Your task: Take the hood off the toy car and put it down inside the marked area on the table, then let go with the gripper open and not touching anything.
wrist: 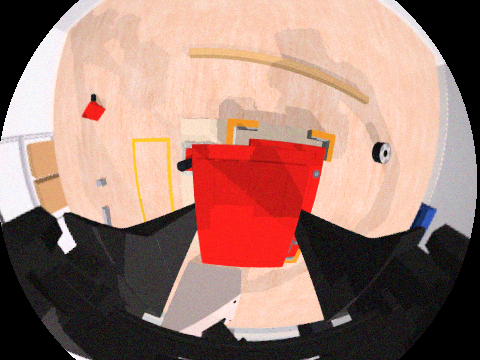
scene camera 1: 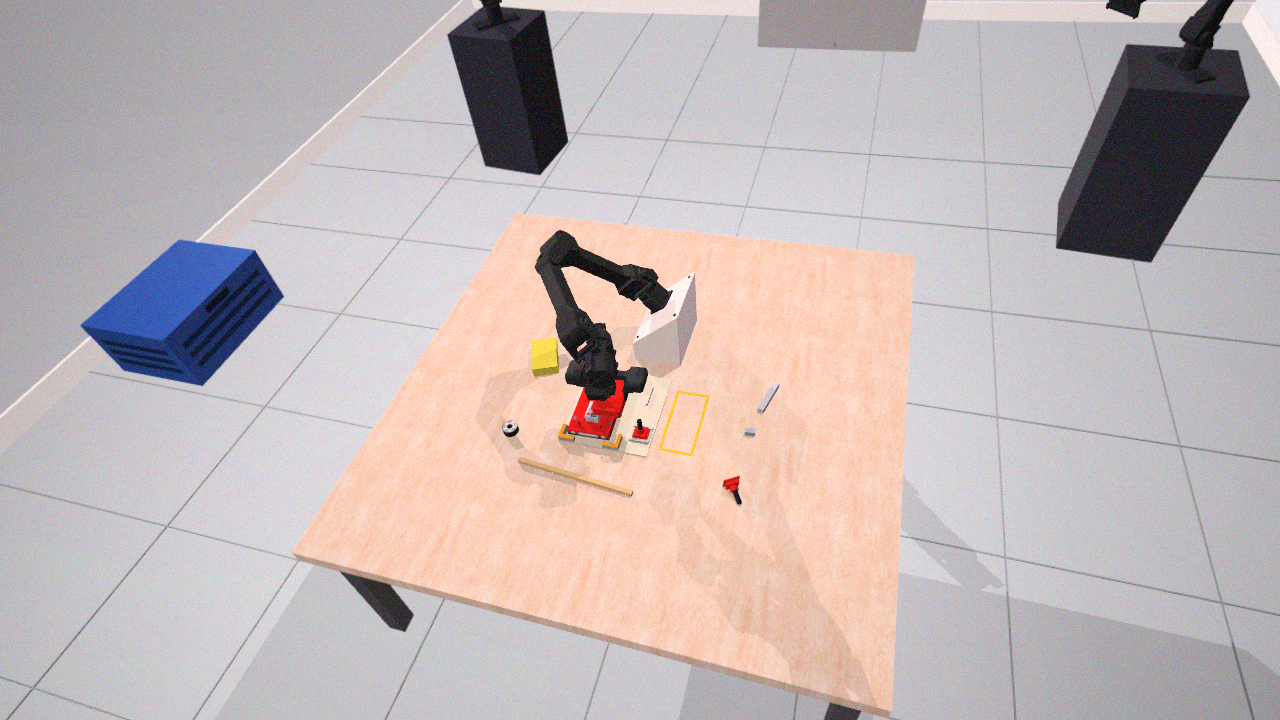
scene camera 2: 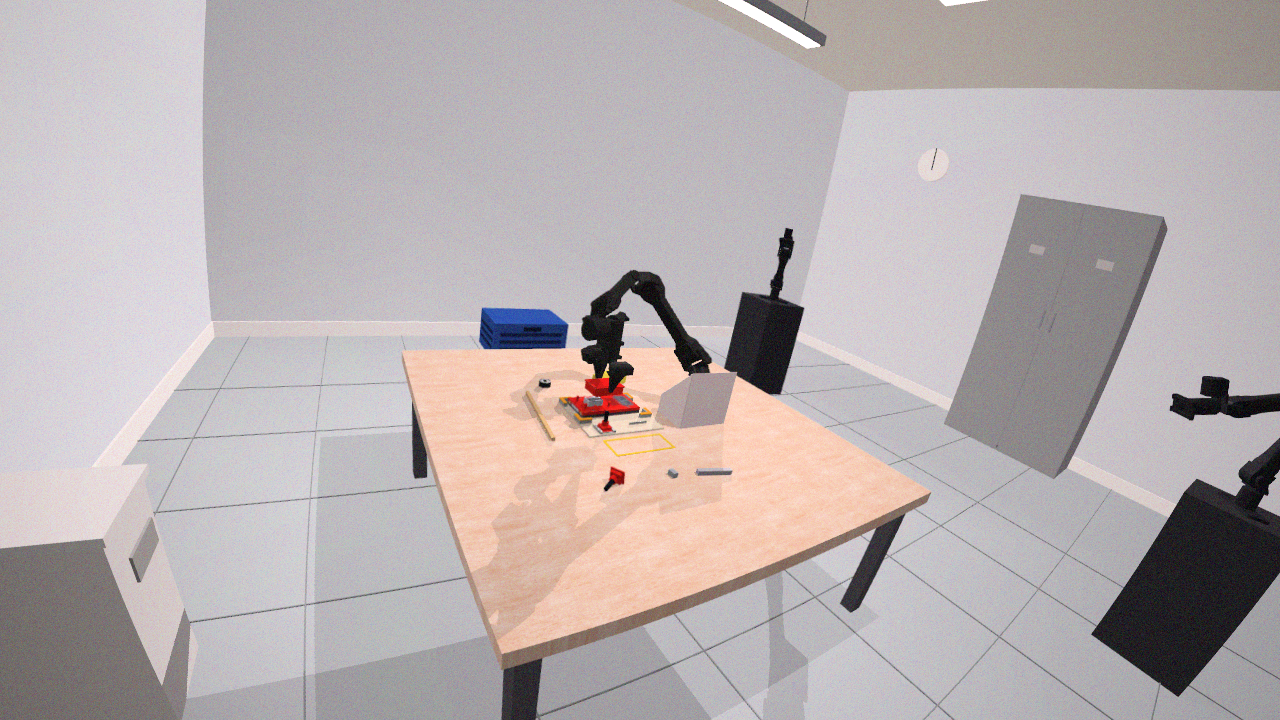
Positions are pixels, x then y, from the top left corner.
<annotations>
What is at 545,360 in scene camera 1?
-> A yellow block.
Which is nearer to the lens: the red hood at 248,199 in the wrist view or the wooden stick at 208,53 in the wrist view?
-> The red hood.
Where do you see a red toy car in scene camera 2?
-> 616,404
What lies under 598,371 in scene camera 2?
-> My gripper.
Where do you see a red toy car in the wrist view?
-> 317,161
</annotations>
